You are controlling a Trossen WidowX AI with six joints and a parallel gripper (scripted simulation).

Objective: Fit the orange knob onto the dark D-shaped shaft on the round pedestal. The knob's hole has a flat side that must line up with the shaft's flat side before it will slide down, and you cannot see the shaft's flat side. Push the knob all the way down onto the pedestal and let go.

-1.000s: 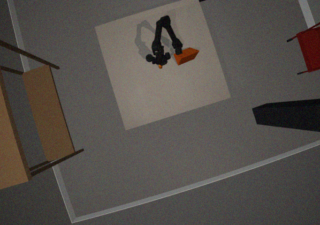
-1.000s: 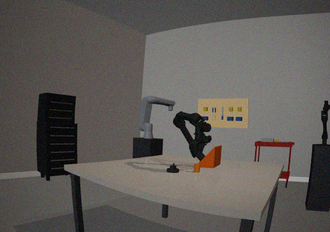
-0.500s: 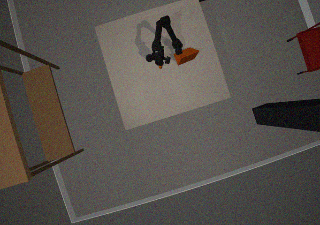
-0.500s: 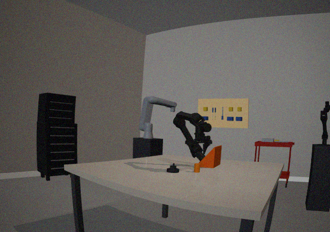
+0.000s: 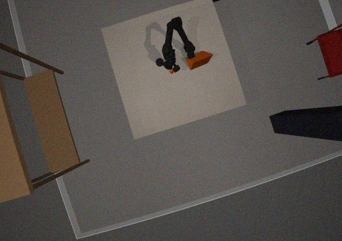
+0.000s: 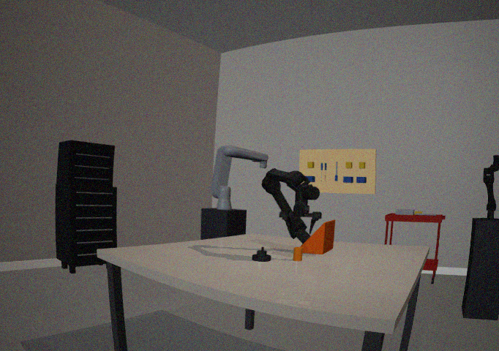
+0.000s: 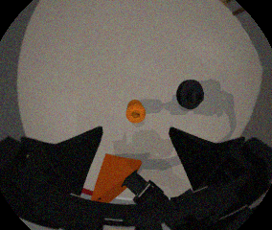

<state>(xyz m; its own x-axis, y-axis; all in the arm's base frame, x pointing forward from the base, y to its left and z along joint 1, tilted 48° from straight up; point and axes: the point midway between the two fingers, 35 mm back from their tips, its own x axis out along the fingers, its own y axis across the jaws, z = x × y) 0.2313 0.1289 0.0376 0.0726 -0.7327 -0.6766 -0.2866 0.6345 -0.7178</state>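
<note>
Right now the orange knob is 90 mm below my gripper tip. The rest, counted from my gripper tip: dark round pedestal 140 mm to the right, 90 mm below, 90 mm ahead.
</note>
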